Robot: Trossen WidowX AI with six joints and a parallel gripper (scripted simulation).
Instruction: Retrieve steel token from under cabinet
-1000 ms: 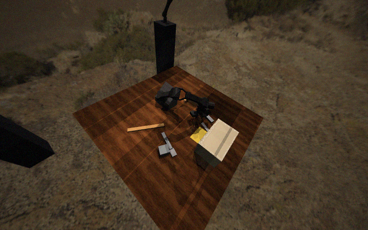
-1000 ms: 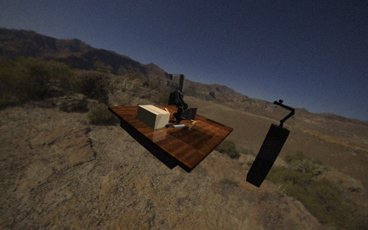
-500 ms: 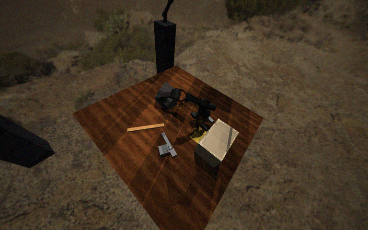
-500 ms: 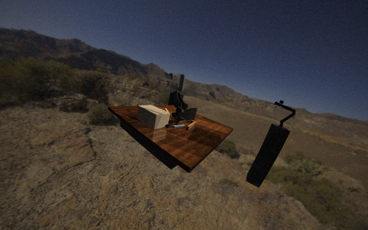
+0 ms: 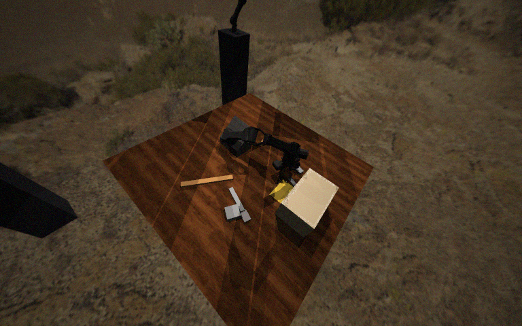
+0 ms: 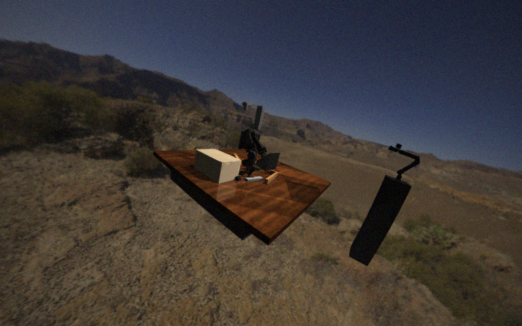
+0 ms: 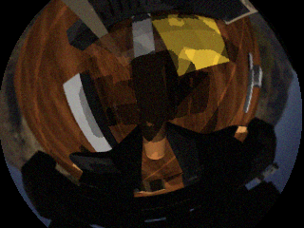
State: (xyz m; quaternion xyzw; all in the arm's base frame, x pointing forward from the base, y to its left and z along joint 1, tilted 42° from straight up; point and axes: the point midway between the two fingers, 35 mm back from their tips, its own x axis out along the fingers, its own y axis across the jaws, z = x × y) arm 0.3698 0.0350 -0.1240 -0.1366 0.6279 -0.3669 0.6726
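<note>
The grey bar lies 80 mm to the left of my gripper tip and 30 mm ahead of it. From my gripper tip the other things lie so: steel token 210 mm ahead, 110 mm to the right; then grey block 450 mm to the right, 20 mm behind, 10 mm above; then grey scraper 390 mm to the right, 20 mm behind.
</note>
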